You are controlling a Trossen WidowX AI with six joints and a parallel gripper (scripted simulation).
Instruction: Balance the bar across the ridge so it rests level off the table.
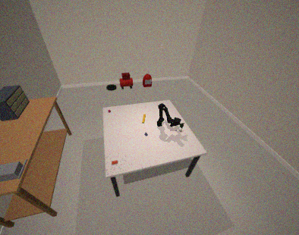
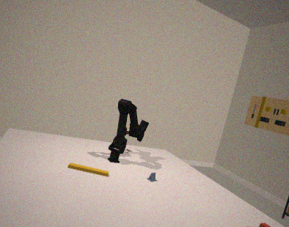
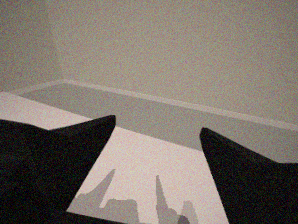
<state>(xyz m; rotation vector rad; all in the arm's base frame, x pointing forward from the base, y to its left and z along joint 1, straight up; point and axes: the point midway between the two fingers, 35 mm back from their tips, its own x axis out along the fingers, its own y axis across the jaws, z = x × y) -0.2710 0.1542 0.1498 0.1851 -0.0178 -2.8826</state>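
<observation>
Now: gripper tip 51 cm short of the yellow bar, 34 cm to the left of it and 14 cm above it.
</observation>
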